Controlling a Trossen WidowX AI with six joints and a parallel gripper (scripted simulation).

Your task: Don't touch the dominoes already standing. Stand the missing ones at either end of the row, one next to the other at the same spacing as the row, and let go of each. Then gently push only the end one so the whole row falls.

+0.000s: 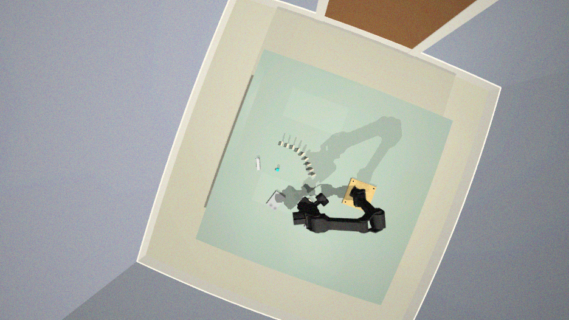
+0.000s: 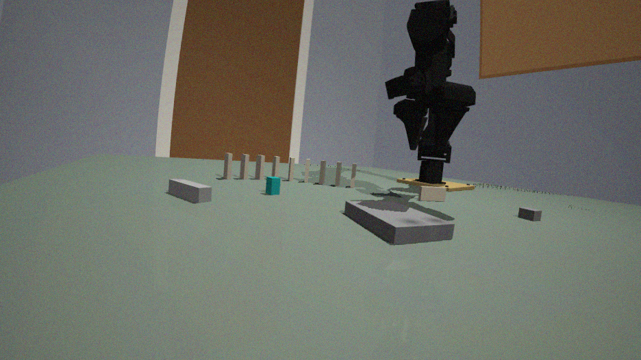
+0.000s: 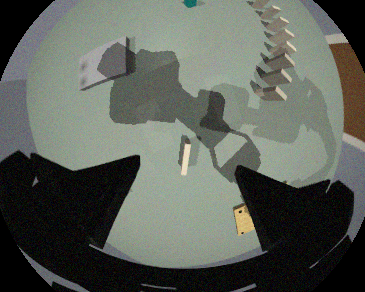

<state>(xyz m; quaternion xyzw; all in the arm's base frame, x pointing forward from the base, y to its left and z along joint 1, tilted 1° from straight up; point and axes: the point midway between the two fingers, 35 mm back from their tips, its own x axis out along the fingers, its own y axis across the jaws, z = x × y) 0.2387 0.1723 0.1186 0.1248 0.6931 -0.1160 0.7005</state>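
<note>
Now: gripper tip 80 mm past the small grey block, 160 mm to the right of it and 80 mm above it. The rest, counted from my gripper tip: flat grey slab (170 mm ahead, 110 mm to the left, 80 mm below); then grey bar (370 mm ahead, 30 mm to the right, 80 mm below); then teal cube (250 mm ahead, 60 mm to the right, 80 mm below).
</note>
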